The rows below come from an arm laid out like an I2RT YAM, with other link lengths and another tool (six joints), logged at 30 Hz.
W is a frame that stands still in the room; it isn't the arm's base.
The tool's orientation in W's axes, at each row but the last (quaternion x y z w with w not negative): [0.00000, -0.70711, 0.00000, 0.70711]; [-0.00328, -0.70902, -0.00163, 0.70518]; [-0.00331, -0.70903, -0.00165, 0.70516]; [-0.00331, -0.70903, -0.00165, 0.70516]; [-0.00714, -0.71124, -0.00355, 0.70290]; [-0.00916, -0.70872, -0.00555, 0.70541]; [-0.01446, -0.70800, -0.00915, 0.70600]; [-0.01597, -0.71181, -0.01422, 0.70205]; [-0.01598, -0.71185, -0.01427, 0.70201]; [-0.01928, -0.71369, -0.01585, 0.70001]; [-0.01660, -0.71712, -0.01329, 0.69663]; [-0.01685, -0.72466, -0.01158, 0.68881]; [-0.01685, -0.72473, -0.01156, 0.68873]
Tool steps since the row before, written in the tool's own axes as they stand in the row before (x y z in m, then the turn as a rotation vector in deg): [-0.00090, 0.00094, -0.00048, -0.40, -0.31, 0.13]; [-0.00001, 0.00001, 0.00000, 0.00, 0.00, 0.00]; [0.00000, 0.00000, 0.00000, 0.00, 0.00, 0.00]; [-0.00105, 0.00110, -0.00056, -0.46, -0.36, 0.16]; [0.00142, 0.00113, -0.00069, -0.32, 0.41, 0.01]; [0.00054, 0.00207, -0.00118, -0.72, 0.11, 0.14]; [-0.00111, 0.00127, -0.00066, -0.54, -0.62, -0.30]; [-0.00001, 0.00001, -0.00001, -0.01, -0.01, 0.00]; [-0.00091, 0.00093, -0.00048, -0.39, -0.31, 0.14]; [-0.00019, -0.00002, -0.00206, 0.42, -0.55, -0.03]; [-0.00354, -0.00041, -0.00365, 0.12, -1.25, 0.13]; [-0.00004, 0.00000, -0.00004, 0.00, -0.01, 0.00]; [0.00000, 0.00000, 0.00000, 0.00, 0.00, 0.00]
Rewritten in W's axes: [0.00048, 0.00094, -0.00090, -0.13, -0.31, -0.40]; [0.00000, 0.00001, -0.00001, 0.00, 0.00, 0.00]; [0.00000, 0.00000, 0.00000, 0.00, 0.00, 0.00]; [0.00057, 0.00109, -0.00105, -0.16, -0.36, -0.46]; [0.00069, 0.00113, 0.00142, 0.00, 0.41, -0.32]; [0.00122, 0.00205, 0.00054, -0.13, 0.11, -0.72]; [0.00071, 0.00124, -0.00112, 0.28, -0.63, -0.53]; [0.00001, 0.00001, -0.00001, 0.00, -0.01, -0.01]; [0.00053, 0.00091, -0.00091, -0.15, -0.30, -0.39]; [0.00206, -0.00012, -0.00015, -0.01, -0.55, 0.42]; [0.00373, -0.00058, -0.00343, -0.19, -1.24, 0.12]; [0.00004, 0.00000, -0.00004, 0.00, -0.01, 0.00]; [0.00000, 0.00000, 0.00000, 0.00, 0.00, 0.00]
